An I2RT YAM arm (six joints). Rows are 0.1 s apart.
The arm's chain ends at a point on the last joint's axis. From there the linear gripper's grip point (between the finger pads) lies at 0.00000 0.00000 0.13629 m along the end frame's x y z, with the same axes.
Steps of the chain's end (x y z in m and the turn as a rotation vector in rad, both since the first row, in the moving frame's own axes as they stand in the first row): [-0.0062 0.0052 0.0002 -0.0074 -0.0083 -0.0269]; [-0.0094 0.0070 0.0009 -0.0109 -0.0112 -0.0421]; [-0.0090 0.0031 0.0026 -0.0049 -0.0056 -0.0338]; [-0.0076 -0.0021 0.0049 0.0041 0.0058 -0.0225]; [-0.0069 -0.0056 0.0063 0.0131 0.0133 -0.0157]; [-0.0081 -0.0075 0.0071 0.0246 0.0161 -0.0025]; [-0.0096 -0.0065 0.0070 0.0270 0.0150 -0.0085]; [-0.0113 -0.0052 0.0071 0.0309 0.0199 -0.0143]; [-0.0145 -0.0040 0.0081 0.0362 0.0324 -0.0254]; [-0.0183 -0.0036 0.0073 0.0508 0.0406 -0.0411]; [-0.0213 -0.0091 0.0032 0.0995 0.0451 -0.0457]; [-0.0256 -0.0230 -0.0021 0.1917 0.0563 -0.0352]
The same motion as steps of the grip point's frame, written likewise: [-0.0073 0.0062 0.0002 -0.0074 -0.0083 -0.0269]; [-0.0109 0.0085 0.0009 -0.0109 -0.0112 -0.0421]; [-0.0098 0.0038 0.0026 -0.0049 -0.0056 -0.0338]; [-0.0068 -0.0027 0.0049 0.0041 0.0058 -0.0225]; [-0.0051 -0.0074 0.0063 0.0131 0.0133 -0.0157]; [-0.0059 -0.0109 0.0070 0.0246 0.0161 -0.0025]; [-0.0076 -0.0102 0.0069 0.0270 0.0150 -0.0085]; [-0.0086 -0.0094 0.0070 0.0309 0.0199 -0.0143]; [-0.0101 -0.0090 0.0079 0.0362 0.0324 -0.0254]; [-0.0129 -0.0106 0.0070 0.0508 0.0406 -0.0411]; [-0.0155 -0.0228 0.0024 0.0995 0.0451 -0.0457]; [-0.0184 -0.0491 -0.0048 0.1917 0.0563 -0.0352]
